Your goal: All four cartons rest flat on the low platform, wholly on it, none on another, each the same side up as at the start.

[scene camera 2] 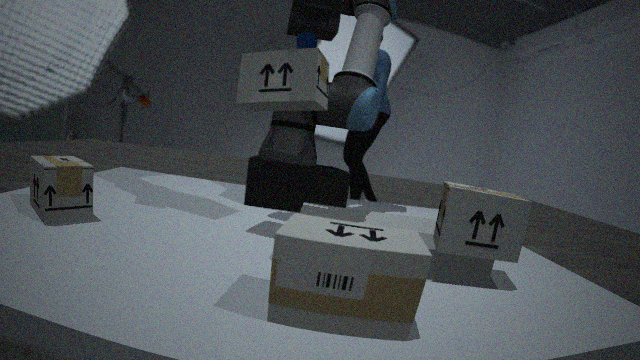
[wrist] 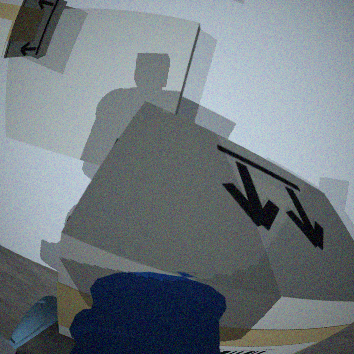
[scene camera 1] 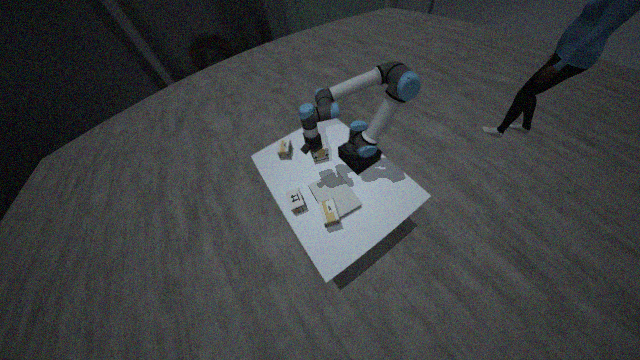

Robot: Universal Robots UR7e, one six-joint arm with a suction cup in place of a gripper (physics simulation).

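Pixels of known places: hand at its tool point: [scene camera 2: 306, 57] [wrist: 153, 265]; arm's base at its link origin: [scene camera 2: 286, 161] [scene camera 1: 355, 147].
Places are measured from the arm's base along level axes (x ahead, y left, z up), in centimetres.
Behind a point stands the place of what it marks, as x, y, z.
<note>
The blue suction cup [scene camera 2: 306, 41] @(34.1, 3.2, 20.5) [wrist: 150, 315] is shut on a carton [scene camera 1: 321, 156] @(32.0, 6.6, 17.8) [scene camera 2: 280, 80] @(35.3, -0.3, 15.7) [wrist: 170, 195] @(35.9, 3.3, 19.4). The carton hangs above the table with its side arrows pointing up. The low platform [scene camera 1: 348, 199] @(28.0, 30.5, -5.9) [wrist: 45, 112] @(28.9, 27.0, -5.8) is pale and flat, partly hidden in scene camera 2. A second carton [scene camera 1: 330, 215] @(45.3, 36.9, 3.6) [scene camera 2: 482, 222] @(49.1, 31.6, -0.6) [wrist: 30, 30] @(42.1, 27.1, -0.3) sits on one edge of the platform and sticks out past it. A third carton [scene camera 1: 296, 201] @(58.5, 14.9, -1.3) [scene camera 2: 350, 280] @(63.4, 11.6, -4.5) lies on the table beside the platform, arrows on its top face. A fourth carton [scene camera 1: 285, 149] @(46.1, -33.1, -1.5) [scene camera 2: 62, 185] @(50.5, -32.6, -4.3) stands on the table at the far end.
The white table [scene camera 1: 325, 255] @(59.4, 52.2, -10.6) [scene camera 2: 175, 250] @(48.8, -10.7, -10.7) carries the black robot base [scene camera 1: 357, 156] @(4.2, 7.8, -0.1) [scene camera 2: 297, 182] @(10.2, 3.9, -3.7) near one edge. The arm's shadow falls across the table and platform. A person [scene camera 1: 527, 95] [scene camera 2: 362, 155] stands on the floor behind the table.
</note>
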